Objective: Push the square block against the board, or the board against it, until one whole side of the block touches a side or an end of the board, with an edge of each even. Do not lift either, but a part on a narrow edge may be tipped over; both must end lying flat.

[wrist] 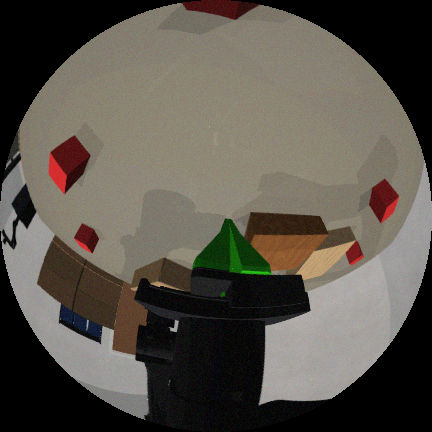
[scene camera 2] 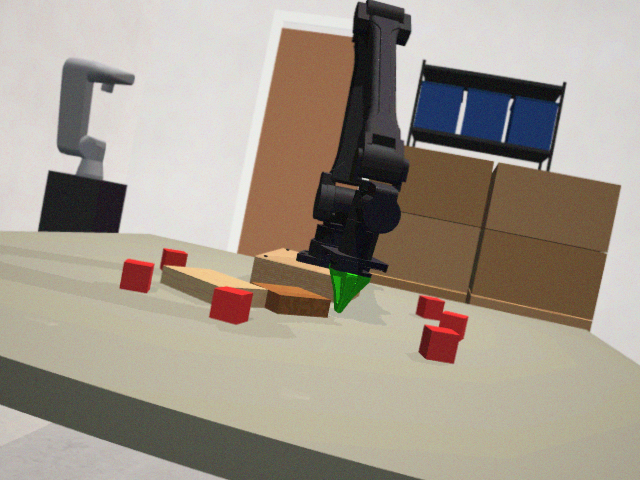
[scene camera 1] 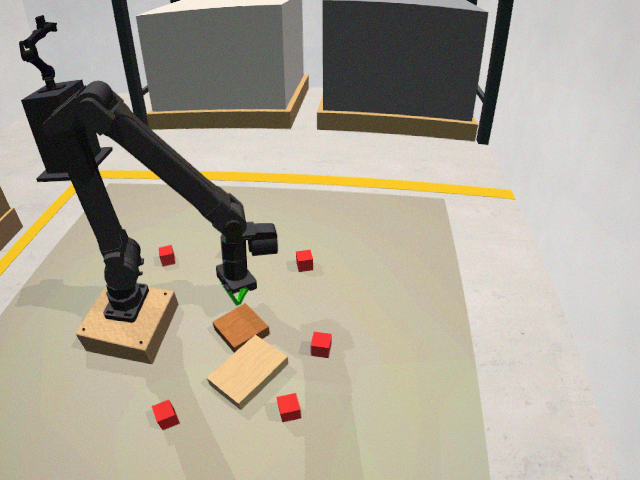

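Seen in the pictures: gripper, fingertip midpoint: (wrist: pixel 226 222) (scene camera 2: pixel 337 311) (scene camera 1: pixel 238 304); arm's base, origin of the base link: (scene camera 2: pixel 326 264) (scene camera 1: pixel 127 303).
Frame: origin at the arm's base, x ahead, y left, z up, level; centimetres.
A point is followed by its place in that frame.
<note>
The square block (scene camera 1: pixel 240 326) @(x 29.7, y -2.2, z -3.0 cm) (scene camera 2: pixel 297 303) @(x 34.0, y 0.8, z -4.1 cm) (wrist: pixel 287 250) @(x 30.8, y -0.6, z -3.0 cm), orange-brown wood, lies flat. The board (scene camera 1: pixel 248 370) @(x 33.4, y -14.4, z -3.0 cm) (scene camera 2: pixel 206 279) @(x 37.5, y -13.4, z -3.0 cm) (wrist: pixel 327 257) @(x 35.3, y -10.6, z -3.0 cm), pale wood and longer, lies flat on its near side in scene camera 1. They are askew to each other: one corner of the board is at the block's near side, touching or nearly so, and a wedge-shaped gap opens to the left. My gripper (scene camera 1: pixel 237 302) @(x 27.3, y 6.6, z -5.1 cm) (scene camera 2: pixel 338 311) @(x 27.3, y 6.6, z -5.1 cm) (wrist: pixel 226 222) @(x 27.3, y 6.6, z -5.1 cm) is shut and empty, its green fingertips pointing down, low over the mat just beyond the block's far corner, apart from it.
Several red cubes stand around the parts, including one to the right of the block (scene camera 1: pixel 321 344) @(x 48.8, y -7.1, z -2.0 cm) (scene camera 2: pixel 231 304) @(x 50.8, y -5.2, z -3.5 cm), one near the board's near end (scene camera 1: pixel 288 407) @(x 42.9, y -23.4, z -2.0 cm) and one beyond my gripper (scene camera 1: pixel 304 260) (scene camera 2: pixel 439 343). The arm's wooden base (scene camera 1: pixel 108 333) @(x -1.2, y -10.2, z 0.3 cm) (scene camera 2: pixel 289 268) @(x 10.1, y -5.8, z -1.4 cm) is left of the block in scene camera 1.
</note>
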